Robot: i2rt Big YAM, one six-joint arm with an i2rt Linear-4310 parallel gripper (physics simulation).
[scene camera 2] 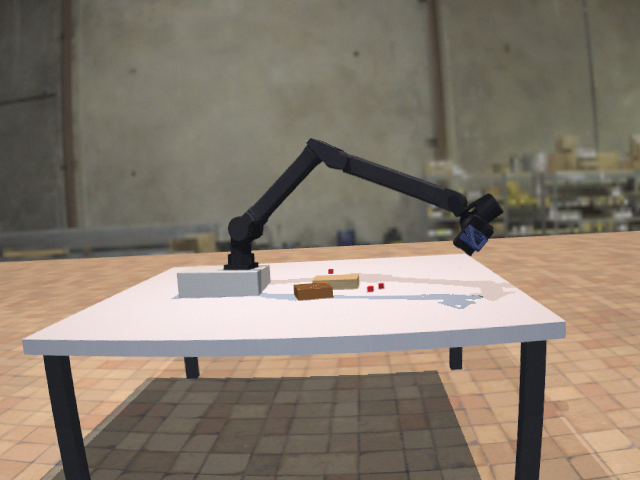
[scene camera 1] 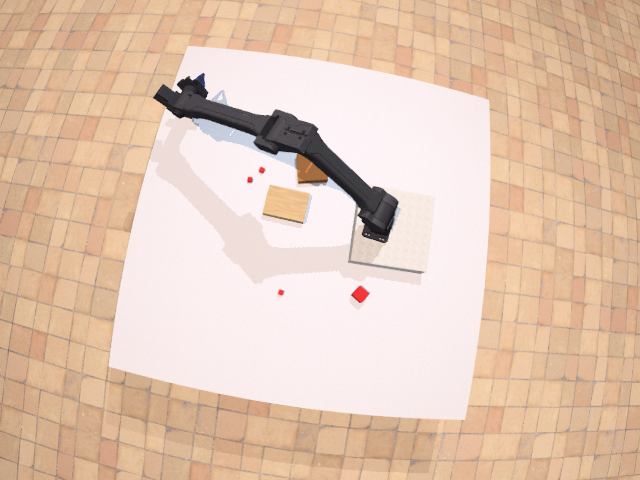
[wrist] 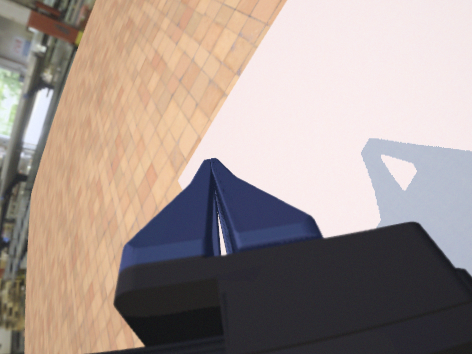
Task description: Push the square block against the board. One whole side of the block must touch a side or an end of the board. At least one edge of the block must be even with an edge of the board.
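Pixels of known places: gripper, fingertip midpoint: [scene camera 2: 476,249] [scene camera 1: 203,73] [wrist: 211,169]; arm's base, origin of the base link: [scene camera 2: 241,268] [scene camera 1: 378,222].
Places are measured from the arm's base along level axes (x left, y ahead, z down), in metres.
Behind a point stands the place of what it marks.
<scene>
The square block [scene camera 1: 311,171] @(x -0.113, y 0.262, z 0.039 m) [scene camera 2: 313,291] @(x -0.181, y 0.279, z 0.047 m) is brown and lies flat, partly hidden under the arm in scene camera 1. The board [scene camera 1: 286,204] @(x 0.025, y 0.307, z 0.039 m) [scene camera 2: 341,281] @(x -0.029, y 0.335, z 0.045 m) is a light wood rectangle lying flat. In scene camera 1 the block is above and to the right of the board, with a small gap between them and at a slightly different angle. In scene camera 2 the block is in front of the board's left part. My gripper [scene camera 1: 202,75] @(x -0.320, y 0.738, z -0.076 m) [scene camera 2: 474,238] @(x -0.320, y 0.738, z -0.076 m) [wrist: 211,169] @(x -0.320, y 0.738, z -0.076 m) is shut and empty, raised above the table's far left corner in scene camera 1, well away from both. Neither shows in the wrist view.
Two tiny red cubes [scene camera 1: 261,169] @(x -0.073, y 0.431, z 0.054 m) [scene camera 1: 249,179] @(x -0.026, y 0.459, z 0.054 m) lie near the board's upper left. Another tiny red cube [scene camera 1: 280,292] @(x 0.308, y 0.238, z 0.054 m) and a larger red cube [scene camera 1: 360,293] @(x 0.237, y -0.011, z 0.030 m) lie lower down. The arm stands on a pale base block [scene camera 1: 413,242] @(x 0.028, y -0.132, z -0.001 m) [scene camera 2: 219,284] @(x -0.129, y -0.031, z 0.031 m), right of the board. The arm passes over the brown block.
</scene>
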